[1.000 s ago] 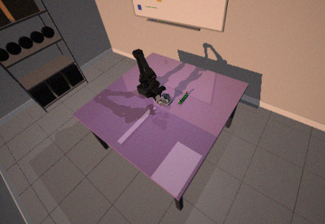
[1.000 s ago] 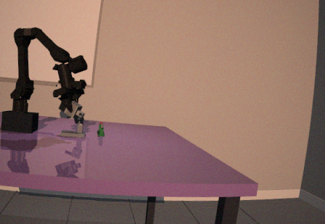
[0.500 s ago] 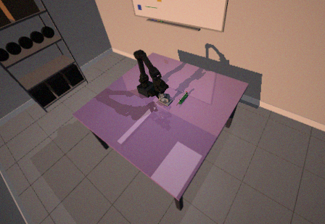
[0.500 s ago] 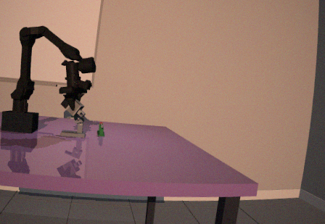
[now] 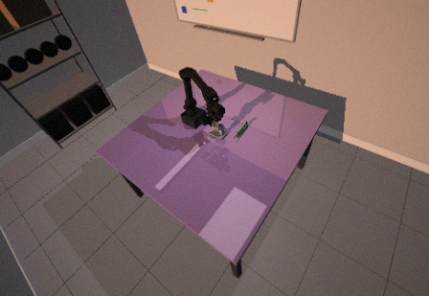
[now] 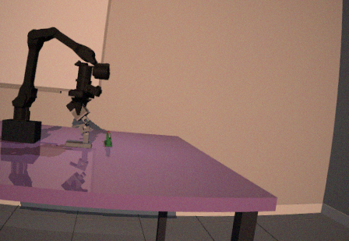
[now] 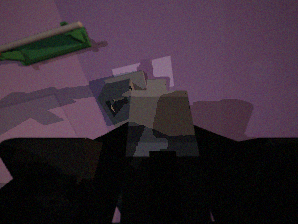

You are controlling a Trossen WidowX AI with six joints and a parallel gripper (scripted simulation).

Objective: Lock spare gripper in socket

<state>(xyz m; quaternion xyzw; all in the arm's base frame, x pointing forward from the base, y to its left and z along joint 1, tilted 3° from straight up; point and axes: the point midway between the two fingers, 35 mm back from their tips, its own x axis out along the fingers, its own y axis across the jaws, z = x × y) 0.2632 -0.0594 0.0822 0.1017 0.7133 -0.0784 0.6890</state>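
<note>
My gripper tip is now 16 cm to the right of the green rest, 14 cm short of it and 11 cm above it. Also, from my gripper tip: spare gripper (1 cm above); grey mount (9 cm below, 4 cm to the left, 1 cm ahead).
</note>
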